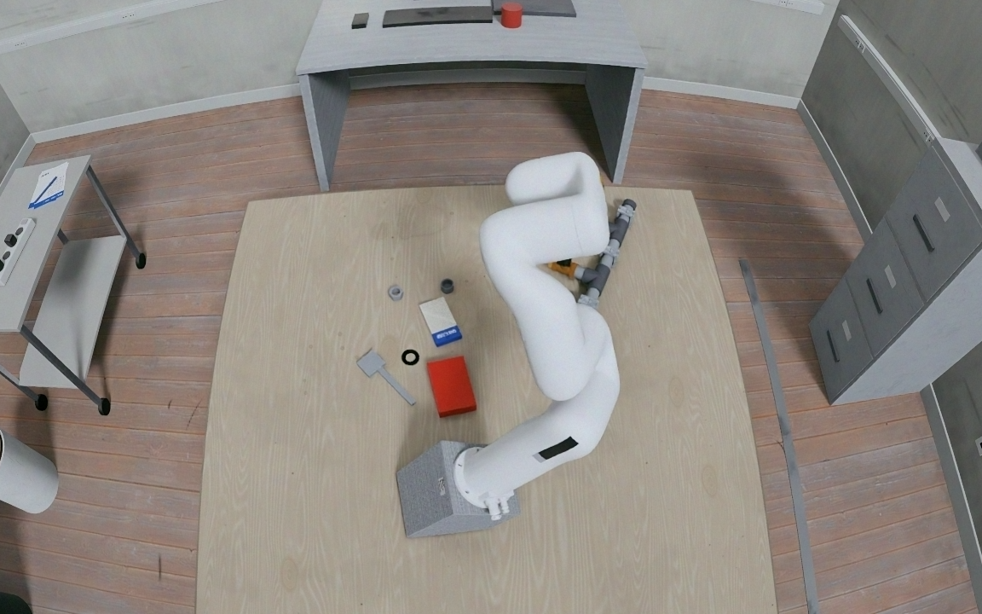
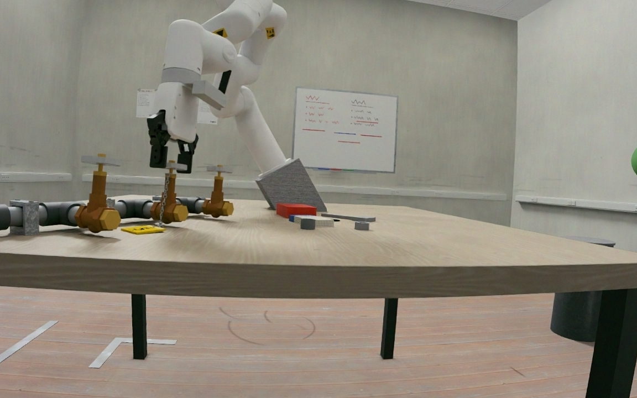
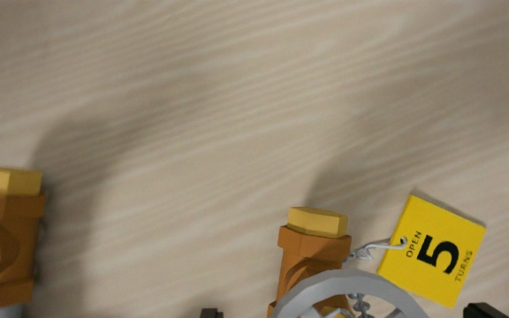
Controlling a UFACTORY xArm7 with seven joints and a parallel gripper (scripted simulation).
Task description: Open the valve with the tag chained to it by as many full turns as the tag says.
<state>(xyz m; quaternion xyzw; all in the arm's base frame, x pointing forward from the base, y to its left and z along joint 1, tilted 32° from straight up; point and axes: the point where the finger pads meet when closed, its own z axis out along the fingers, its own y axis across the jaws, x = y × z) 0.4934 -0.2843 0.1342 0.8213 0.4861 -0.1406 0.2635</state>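
Now: the yellow tag 8 cm ahead of my hand, 3 cm to the right of it and 11 cm below it. The rest, counted from my hand: blue-and-white box (7 cm behind, 31 cm to the left, 11 cm below); red block (24 cm behind, 32 cm to the left, 10 cm below); grey nut (3 cm ahead, 40 cm to the left, 11 cm below).
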